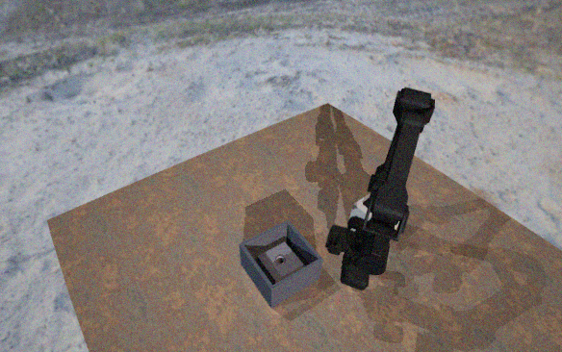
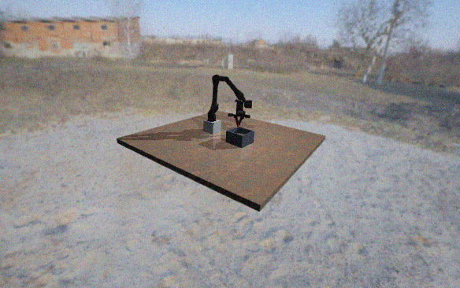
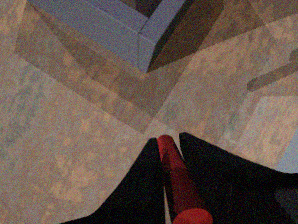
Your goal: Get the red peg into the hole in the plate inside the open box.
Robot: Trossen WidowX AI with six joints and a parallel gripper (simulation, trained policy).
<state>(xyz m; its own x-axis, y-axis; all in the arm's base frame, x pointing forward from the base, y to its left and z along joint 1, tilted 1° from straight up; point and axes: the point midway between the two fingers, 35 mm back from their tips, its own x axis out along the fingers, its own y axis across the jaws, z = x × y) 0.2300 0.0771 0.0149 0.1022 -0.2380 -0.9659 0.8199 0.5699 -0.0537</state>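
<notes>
Right now my gripper tip is 13 cm to the left of the grey plate, 10 cm short of it and 4 cm above it. Also, from my gripper tip: grey box: 13 cm to the right, 10 cm ahead, 6 cm below; then red peg: 1 cm to the left, 1 cm behind, 1 cm above.
</notes>
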